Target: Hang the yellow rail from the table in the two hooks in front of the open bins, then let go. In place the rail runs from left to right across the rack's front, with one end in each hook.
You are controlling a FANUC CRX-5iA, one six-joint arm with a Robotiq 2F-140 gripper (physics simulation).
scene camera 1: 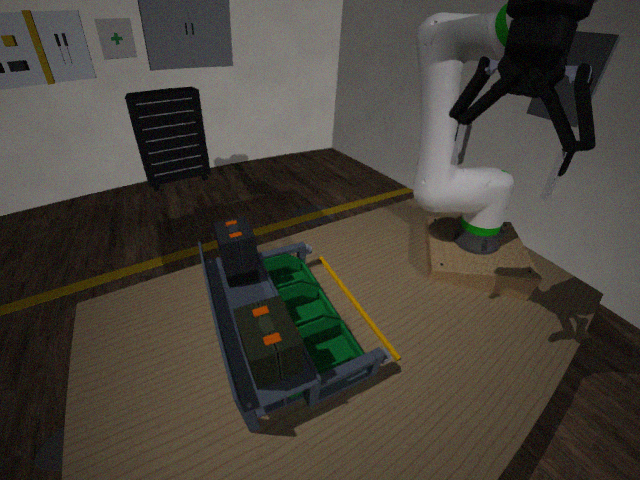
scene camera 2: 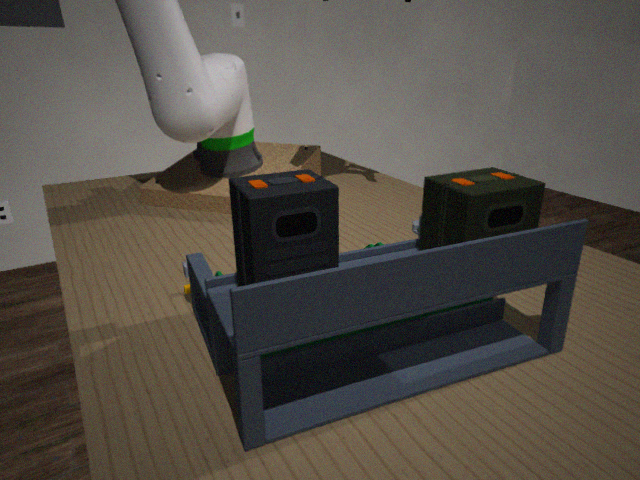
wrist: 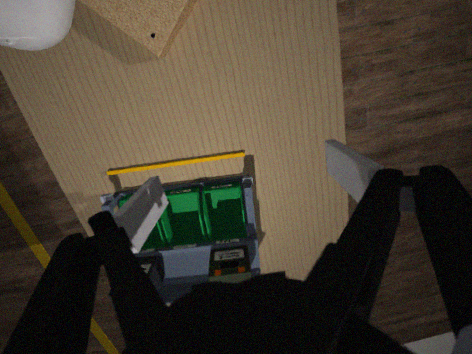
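Pixels of known places: gripper, between the fingertips: (scene camera 1: 496, 178) (wrist: 241, 173); arm's base, origin of its link: (scene camera 1: 475, 241) (scene camera 2: 232, 165).
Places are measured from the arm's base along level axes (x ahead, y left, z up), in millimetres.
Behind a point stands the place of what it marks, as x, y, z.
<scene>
The yellow rail (scene camera 1: 359, 307) @(478, -62, -55) (scene camera 2: 187, 289) @(447, -274, -58) (wrist: 176, 163) @(473, -85, -54) lies on the table a little in front of the rack, roughly parallel to its front; in scene camera 2 a short end of it shows. One hook (scene camera 1: 308, 249) @(489, -274, -5) (scene camera 2: 185, 268) @(499, -288, 0) is on the rack's far front corner in scene camera 1, the other hook (scene camera 1: 385, 355) @(553, 84, -6) (scene camera 2: 415, 226) @(551, 75, -4) on the near one. No rail is in them. The green bins (scene camera 1: 333, 346) (wrist: 184, 215) are open behind the hooks. My gripper (scene camera 1: 505, 173) @(404, 88, 339) (wrist: 241, 173) @(404, 88, 339) is wide open and empty, high above the table; the rail is well below it.
The grey-blue rack (scene camera 2: 413, 289) @(796, -165, 61) (wrist: 185, 262) @(719, -142, 37) carries a dark grey case (scene camera 1: 238, 255) @(712, -206, 121) (scene camera 2: 286, 227) @(735, -264, 126) and an olive green case (scene camera 1: 271, 341) @(753, 9, 134) (scene camera 2: 480, 206) @(779, -62, 118) behind the bins. The arm's wooden base block (scene camera 1: 480, 263) @(100, 66, -1) (wrist: 145, 25) @(166, -23, -19) stands on the table (scene camera 1: 155, 439) @(985, -35, -65) (scene camera 2: 129, 413) @(655, -405, -65), beyond the rail from the rack.
</scene>
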